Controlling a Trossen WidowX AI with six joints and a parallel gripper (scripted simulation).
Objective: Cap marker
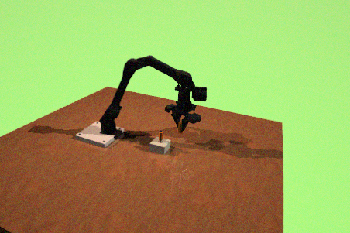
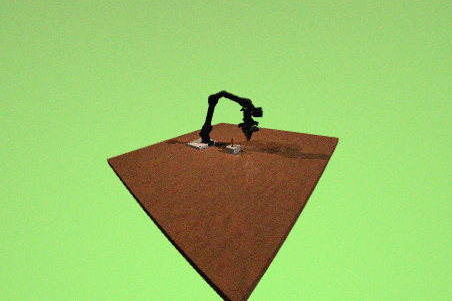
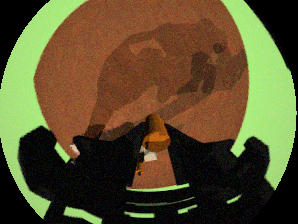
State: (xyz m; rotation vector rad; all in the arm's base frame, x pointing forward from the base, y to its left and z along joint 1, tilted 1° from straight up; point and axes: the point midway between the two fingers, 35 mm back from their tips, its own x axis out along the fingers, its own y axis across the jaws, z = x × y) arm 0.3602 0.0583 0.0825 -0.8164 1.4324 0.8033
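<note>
Now: the white holder block 8 cm behind my gripper tip, 9 cm to the right of it and 5 cm below it. Round my gripper tip: orange cap 1 cm above.
</note>
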